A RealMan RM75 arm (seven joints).
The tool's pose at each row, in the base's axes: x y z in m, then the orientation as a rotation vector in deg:
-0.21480 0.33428 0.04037 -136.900 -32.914 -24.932
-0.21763 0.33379 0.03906 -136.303 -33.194 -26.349
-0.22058 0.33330 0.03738 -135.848 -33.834 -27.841
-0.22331 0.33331 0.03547 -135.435 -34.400 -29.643
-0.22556 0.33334 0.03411 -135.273 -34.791 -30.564
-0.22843 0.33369 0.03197 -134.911 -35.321 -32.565
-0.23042 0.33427 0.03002 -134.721 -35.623 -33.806
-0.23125 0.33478 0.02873 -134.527 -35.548 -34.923
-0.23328 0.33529 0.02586 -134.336 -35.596 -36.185
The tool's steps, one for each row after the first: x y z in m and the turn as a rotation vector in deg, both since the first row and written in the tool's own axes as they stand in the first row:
-0.00312 -0.00041 0.00020 0.127 1.030 -0.601
-0.00651 -0.00070 0.00065 0.070 1.964 -1.479
-0.00967 -0.00111 0.00164 -0.135 3.104 -2.387
-0.01217 -0.00158 0.00231 -0.298 3.641 -2.923
-0.01544 -0.00218 0.00366 -0.643 4.896 -3.859
-0.01782 -0.00261 0.00517 -0.898 5.667 -4.420
-0.01894 -0.00273 0.00632 -1.094 6.467 -4.678
-0.02178 -0.00266 0.00846 -1.357 7.321 -5.064

